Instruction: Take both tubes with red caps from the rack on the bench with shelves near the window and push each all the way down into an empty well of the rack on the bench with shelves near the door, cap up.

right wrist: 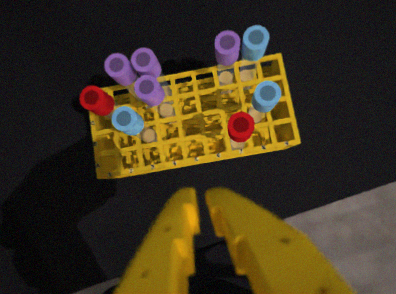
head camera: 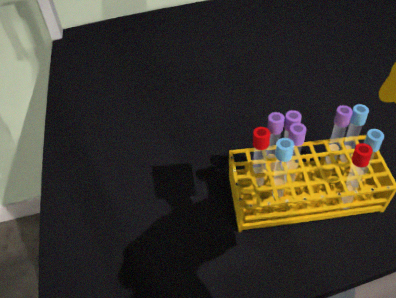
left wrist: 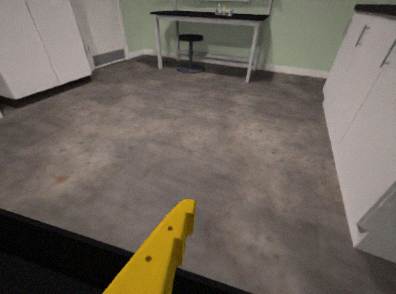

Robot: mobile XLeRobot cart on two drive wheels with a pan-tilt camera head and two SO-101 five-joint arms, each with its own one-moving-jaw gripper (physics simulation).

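Frame: origin at the left arm's base, x right, y ahead, z up, level; centimetres.
Where they show: left hand, tool point: (left wrist: 194, 212); right hand, tool point: (right wrist: 196, 203) (head camera: 387, 94).
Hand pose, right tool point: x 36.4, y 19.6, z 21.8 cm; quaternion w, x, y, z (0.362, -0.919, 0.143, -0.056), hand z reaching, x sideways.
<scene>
Each offset is from my right tool point to the top centre of the thing.
A yellow rack {dx +1.0, dy +6.8, dz -17.4 cm} (head camera: 241, 222) (right wrist: 196, 160) stands on a black bench top, holding several tubes. One red-capped tube {dx -5.0, dy +9.8, dz -11.2 cm} (head camera: 261, 138) (right wrist: 97, 100) stands cap up near the rack's left end. The other red-capped tube {dx +4.1, dy +2.6, dz -11.2 cm} (head camera: 362, 155) (right wrist: 241, 126) stands cap up toward the right end. My right gripper (right wrist: 201, 192) is shut and empty. In its wrist view its tips show below the rack's front edge, apart from the tubes. My left gripper (left wrist: 189, 202) shows one notched jaw, so it is fully open, pointing out over the floor.
Purple-capped (head camera: 276, 123) (right wrist: 227, 47) and blue-capped tubes (head camera: 284, 150) (right wrist: 256, 43) stand close to the red ones. Part of my right arm (head camera: 389, 90) shows at the right edge. A far bench (left wrist: 210, 17) carries a small rack (left wrist: 224, 13), with a stool (left wrist: 191, 38) below. White cabinets (left wrist: 350, 85) stand right.
</scene>
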